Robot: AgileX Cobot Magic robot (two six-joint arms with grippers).
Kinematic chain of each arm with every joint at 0, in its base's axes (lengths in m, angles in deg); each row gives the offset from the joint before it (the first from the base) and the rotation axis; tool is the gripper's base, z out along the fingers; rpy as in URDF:
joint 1: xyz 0 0 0.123 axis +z
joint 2: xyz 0 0 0 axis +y
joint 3: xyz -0.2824 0 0.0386 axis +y
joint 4: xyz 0.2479 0 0.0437 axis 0.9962 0 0.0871
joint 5: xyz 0 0 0 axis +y
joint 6: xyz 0.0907 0 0.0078 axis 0.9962 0 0.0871
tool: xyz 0 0 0 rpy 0 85 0
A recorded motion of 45 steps. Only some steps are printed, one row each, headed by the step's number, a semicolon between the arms.
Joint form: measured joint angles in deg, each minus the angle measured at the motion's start. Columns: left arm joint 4, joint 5, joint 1, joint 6, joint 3, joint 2; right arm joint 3, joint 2, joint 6, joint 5, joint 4, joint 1.
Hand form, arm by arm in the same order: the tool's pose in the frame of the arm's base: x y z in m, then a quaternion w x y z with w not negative. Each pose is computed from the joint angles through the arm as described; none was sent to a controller.
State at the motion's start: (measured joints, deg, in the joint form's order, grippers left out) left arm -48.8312 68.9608 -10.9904 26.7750 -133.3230 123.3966; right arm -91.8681 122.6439 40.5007 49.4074 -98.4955 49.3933
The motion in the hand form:
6: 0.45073 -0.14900 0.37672 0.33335 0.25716 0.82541 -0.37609; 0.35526 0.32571 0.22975 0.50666 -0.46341 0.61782 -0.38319
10: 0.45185 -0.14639 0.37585 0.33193 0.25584 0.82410 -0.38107; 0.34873 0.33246 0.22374 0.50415 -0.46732 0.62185 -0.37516
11: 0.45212 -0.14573 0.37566 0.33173 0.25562 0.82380 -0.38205; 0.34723 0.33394 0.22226 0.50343 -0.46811 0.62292 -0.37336
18: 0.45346 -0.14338 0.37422 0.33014 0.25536 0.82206 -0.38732; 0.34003 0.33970 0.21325 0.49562 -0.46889 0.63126 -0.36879
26: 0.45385 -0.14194 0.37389 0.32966 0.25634 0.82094 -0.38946; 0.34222 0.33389 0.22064 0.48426 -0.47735 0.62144 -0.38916
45: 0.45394 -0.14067 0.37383 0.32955 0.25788 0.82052 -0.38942; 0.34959 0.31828 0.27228 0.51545 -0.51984 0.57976 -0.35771
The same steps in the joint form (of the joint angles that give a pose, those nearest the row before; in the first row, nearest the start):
6: -0.96 0.42 0.58 0.29 0.00 0.20; 0.13 0.39 0.59 0.91 1.00 1.42
10: -1.78 0.77 1.03 0.60 -0.01 0.39; 0.30 0.90 1.01 1.16 1.99 2.58
11: -1.96 0.85 1.14 0.68 -0.01 0.43; 0.35 1.03 1.12 1.22 2.23 2.85
18: -2.85 1.22 1.57 1.14 -0.02 0.70; 0.66 1.80 1.59 2.23 3.77 4.10
26: -3.27 1.49 1.81 1.48 -0.03 0.79; 0.71 0.88 -2.27 2.97 4.22 3.56
45: -3.39 1.72 1.99 1.76 -0.03 0.79; 0.70 -6.10 -10.17 -7.93 4.04 0.24

